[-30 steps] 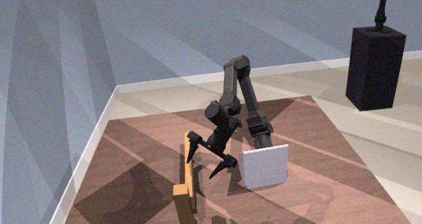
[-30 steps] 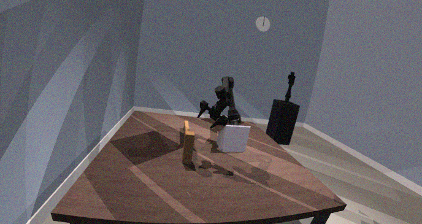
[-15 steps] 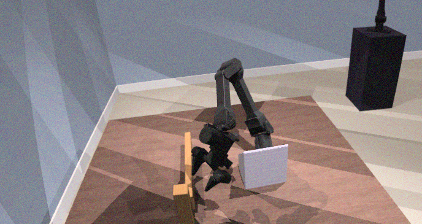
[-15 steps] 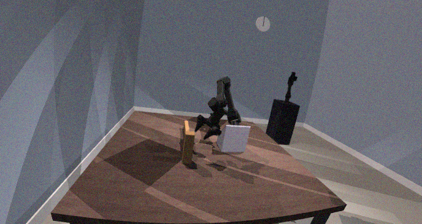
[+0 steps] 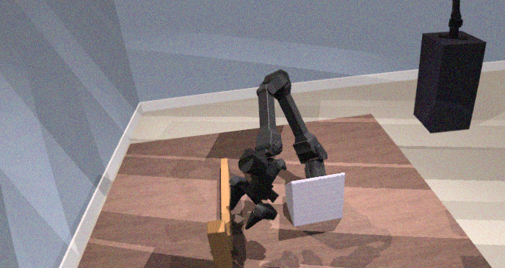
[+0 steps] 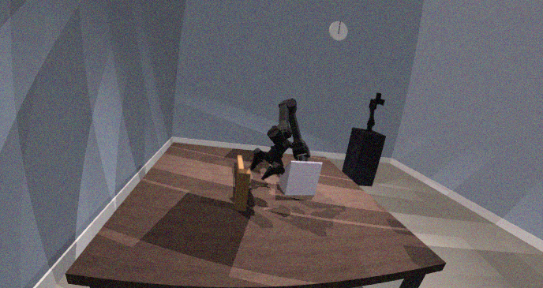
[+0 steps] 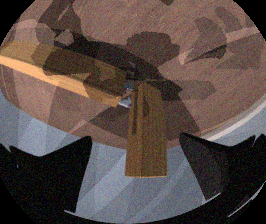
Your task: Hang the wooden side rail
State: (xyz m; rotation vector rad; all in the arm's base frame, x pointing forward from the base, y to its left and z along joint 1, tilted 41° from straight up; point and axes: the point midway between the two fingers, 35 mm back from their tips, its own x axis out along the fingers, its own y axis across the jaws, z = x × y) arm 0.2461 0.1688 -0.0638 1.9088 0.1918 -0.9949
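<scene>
My gripper tip is now 6 cm short of the wooden headboard post, 6 cm to the right of it and 5 cm above it.
</scene>
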